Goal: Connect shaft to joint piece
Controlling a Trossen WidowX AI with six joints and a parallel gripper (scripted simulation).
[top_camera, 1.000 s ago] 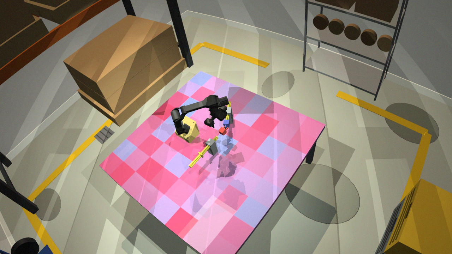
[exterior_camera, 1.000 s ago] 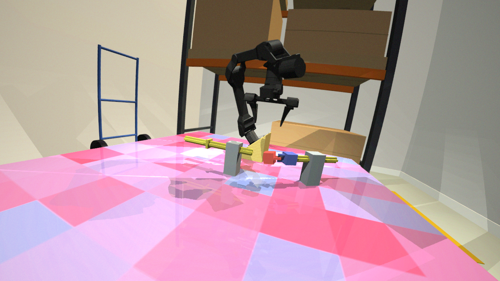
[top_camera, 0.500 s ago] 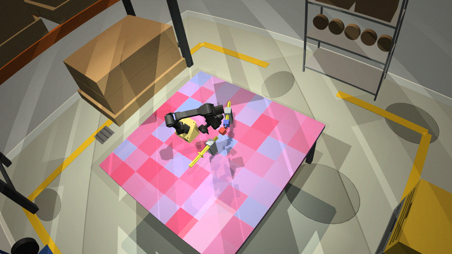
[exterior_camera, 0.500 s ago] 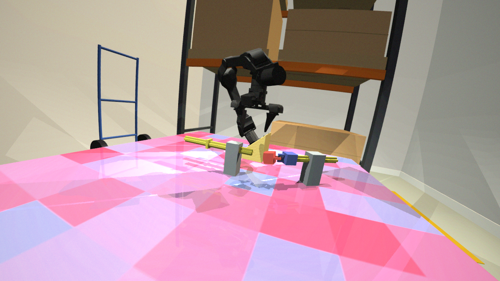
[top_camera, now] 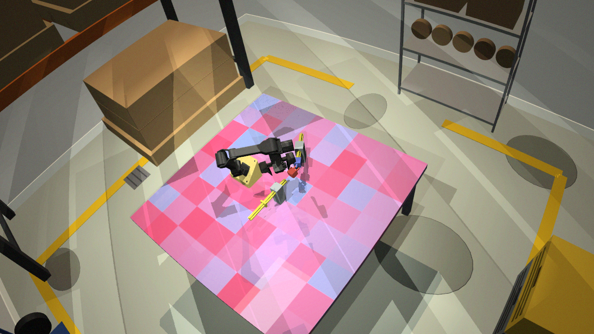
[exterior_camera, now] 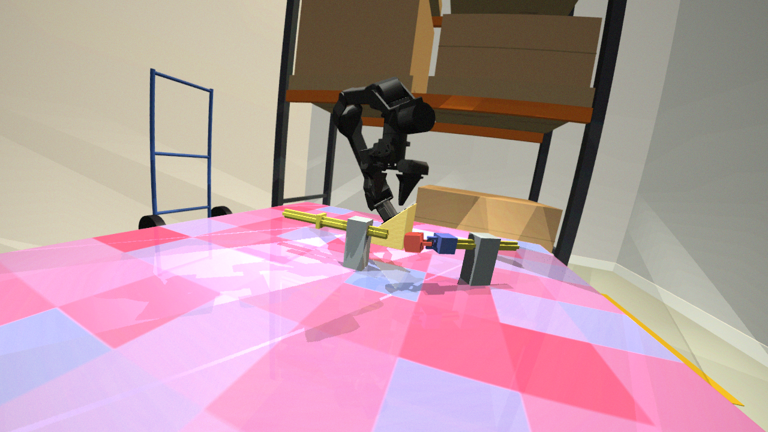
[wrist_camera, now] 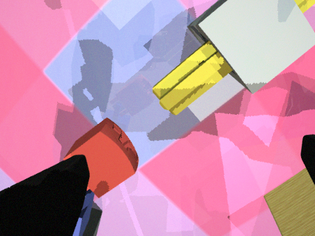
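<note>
My gripper tip is 8 cm to the right of the red joint piece and 8 cm above it.
</note>
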